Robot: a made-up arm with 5 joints.
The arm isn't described. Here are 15 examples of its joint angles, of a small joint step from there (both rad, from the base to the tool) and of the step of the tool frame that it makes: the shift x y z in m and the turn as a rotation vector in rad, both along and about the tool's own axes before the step.
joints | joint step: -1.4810 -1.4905 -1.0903 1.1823 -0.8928 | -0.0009 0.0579 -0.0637 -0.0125 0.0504
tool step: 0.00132 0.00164 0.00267 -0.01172 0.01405 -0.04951
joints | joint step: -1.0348 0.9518 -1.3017 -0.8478 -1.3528 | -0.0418 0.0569 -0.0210 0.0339 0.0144
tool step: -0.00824 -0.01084 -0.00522 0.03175 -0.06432 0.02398
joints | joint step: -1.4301 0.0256 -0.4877 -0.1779 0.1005 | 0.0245 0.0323 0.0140 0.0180 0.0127
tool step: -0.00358 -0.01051 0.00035 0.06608 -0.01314 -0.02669
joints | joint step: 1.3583 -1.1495 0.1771 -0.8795 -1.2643 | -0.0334 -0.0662 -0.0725 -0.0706 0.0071
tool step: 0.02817 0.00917 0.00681 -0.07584 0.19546 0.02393
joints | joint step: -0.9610 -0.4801 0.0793 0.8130 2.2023 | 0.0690 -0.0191 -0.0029 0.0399 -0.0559
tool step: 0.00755 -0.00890 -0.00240 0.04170 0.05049 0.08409
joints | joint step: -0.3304 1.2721 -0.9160 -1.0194 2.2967 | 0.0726 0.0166 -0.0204 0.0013 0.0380
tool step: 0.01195 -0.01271 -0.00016 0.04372 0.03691 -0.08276
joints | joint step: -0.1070 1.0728 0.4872 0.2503 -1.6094 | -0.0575 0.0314 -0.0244 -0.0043 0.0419
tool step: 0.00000 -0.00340 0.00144 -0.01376 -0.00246 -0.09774
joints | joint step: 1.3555 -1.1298 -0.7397 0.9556 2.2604 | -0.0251 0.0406 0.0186 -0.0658 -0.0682
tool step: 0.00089 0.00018 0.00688 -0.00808 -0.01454 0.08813
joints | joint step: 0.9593 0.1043 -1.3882 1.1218 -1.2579 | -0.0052 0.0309 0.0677 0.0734 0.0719
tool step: -0.01530 -0.00502 0.00576 0.06368 -0.15990 -0.07133
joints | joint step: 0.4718 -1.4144 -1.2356 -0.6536 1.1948 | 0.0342 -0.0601 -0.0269 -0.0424 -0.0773
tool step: -0.01692 0.01244 0.00342 -0.08267 -0.10502 0.08488
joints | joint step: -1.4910 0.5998 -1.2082 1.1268 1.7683 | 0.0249 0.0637 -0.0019 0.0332 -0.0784
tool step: 0.01025 -0.00389 0.00828 0.00579 0.09716 0.09169
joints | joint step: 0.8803 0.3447 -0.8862 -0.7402 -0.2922 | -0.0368 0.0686 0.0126 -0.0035 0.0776
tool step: 0.00144 -0.01652 -0.00541 0.07818 -0.00800 -0.04271
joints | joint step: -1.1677 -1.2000 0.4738 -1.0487 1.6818 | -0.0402 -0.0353 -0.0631 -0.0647 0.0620
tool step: -0.02035 -0.00122 0.00386 0.03430 -0.15983 -0.02325
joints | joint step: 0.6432 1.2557 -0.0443 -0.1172 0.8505 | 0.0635 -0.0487 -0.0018 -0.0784 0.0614
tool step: -0.01866 0.00143 -0.00374 -0.05673 -0.12022 -0.00684
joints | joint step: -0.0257 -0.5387 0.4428 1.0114 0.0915 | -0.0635 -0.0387 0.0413 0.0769 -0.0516
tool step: 0.00936 -0.00774 -0.00076 0.07689 0.04181 -0.00029
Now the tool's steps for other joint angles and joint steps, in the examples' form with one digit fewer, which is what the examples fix.
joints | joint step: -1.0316 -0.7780 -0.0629 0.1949 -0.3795 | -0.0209 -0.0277 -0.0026 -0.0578 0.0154
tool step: 0.0057 0.0079 -0.0015 -0.0762 0.0470 -0.0021
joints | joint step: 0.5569 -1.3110 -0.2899 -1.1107 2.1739 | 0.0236 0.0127 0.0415 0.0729 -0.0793
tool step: 0.0102 0.0089 -0.0048 -0.0855 0.0964 0.0680
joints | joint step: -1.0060 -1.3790 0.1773 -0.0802 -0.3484 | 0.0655 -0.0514 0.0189 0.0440 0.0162
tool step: -0.0015 0.0033 -0.0034 0.0045 -0.0218 -0.0789
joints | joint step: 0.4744 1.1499 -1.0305 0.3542 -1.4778 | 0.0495 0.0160 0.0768 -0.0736 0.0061
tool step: -0.0106 0.0110 0.0042 -0.0418 -0.0233 0.0169
